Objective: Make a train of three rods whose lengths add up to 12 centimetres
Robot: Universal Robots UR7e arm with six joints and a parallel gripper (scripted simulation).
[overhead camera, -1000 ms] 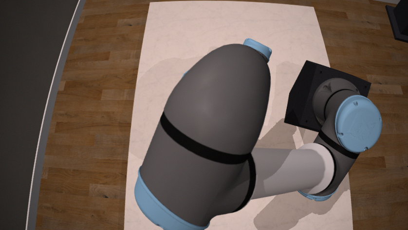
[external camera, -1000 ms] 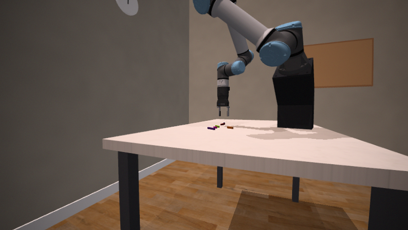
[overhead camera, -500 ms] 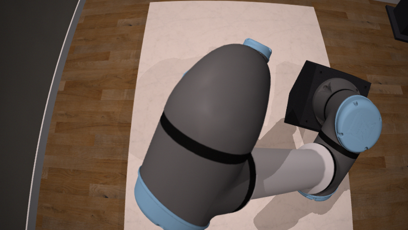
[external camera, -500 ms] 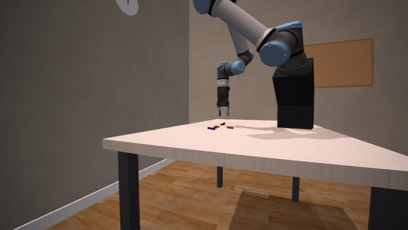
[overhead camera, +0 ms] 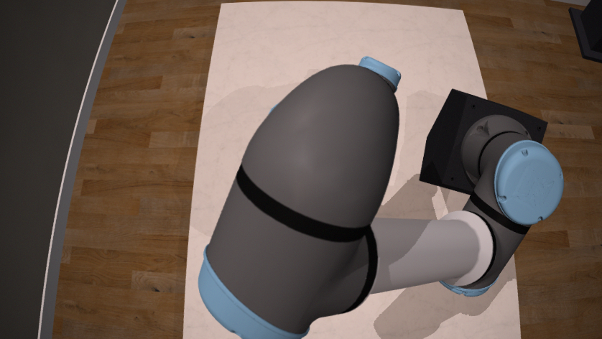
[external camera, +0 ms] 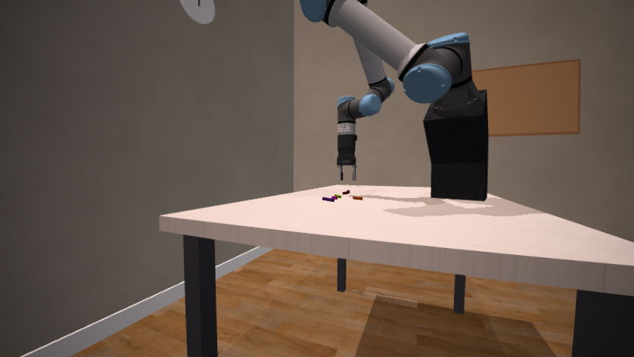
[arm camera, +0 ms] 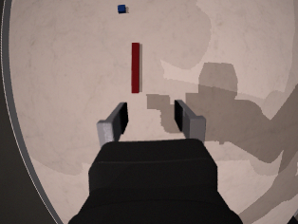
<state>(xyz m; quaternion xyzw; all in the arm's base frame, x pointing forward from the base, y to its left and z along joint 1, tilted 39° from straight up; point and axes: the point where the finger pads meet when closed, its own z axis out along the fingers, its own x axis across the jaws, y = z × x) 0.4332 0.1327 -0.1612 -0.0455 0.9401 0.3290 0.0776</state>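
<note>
Right now my hand is 2 cm past the magenta rod, 17 cm to the right of it and 8 cm above it. Also, from my hand: red rod (3 cm ahead, 4 cm to the right, 8 cm below); then blue rod (5 cm ahead, 13 cm to the right, 8 cm below); then lime rod (1 cm behind, 11 cm to the left, 8 cm below).
</note>
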